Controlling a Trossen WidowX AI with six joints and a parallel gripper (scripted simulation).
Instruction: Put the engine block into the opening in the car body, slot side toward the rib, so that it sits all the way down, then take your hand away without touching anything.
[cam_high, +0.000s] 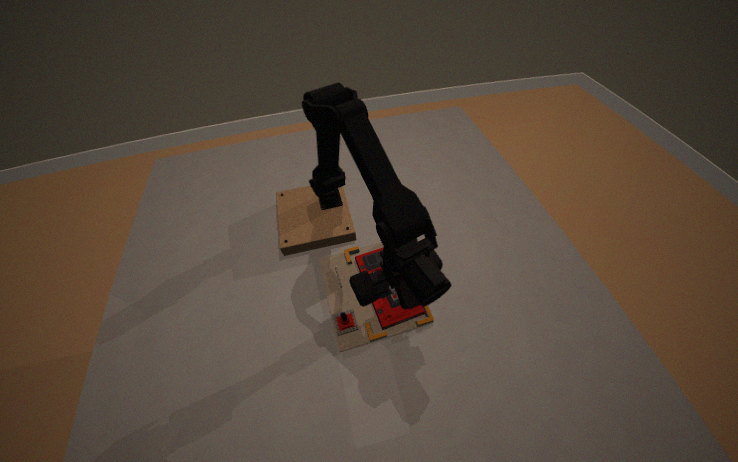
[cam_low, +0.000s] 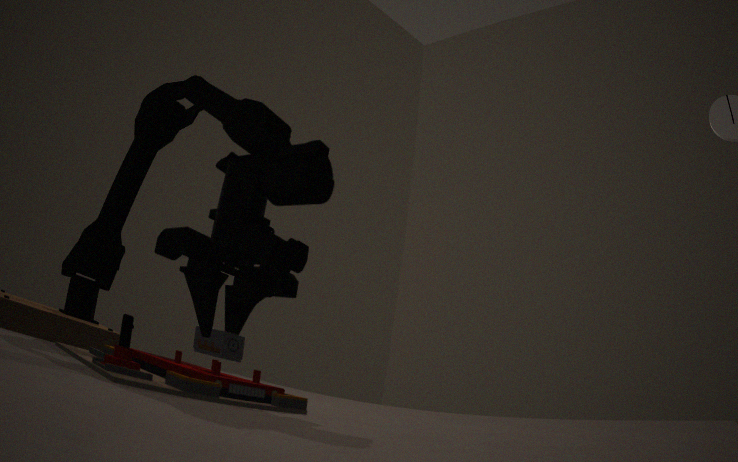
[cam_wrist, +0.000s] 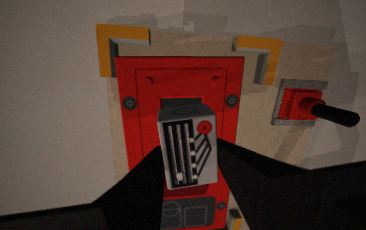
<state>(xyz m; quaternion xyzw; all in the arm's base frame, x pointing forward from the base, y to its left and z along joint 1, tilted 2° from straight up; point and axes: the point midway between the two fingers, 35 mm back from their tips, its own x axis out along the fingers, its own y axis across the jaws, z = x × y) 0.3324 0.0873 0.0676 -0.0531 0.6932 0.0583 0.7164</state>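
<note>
Now: gripper tip 1 cm above the engine block. The rest, counted from my gripper tip: black peg (2 cm ahead, 12 cm to the right, 3 cm below).
</note>
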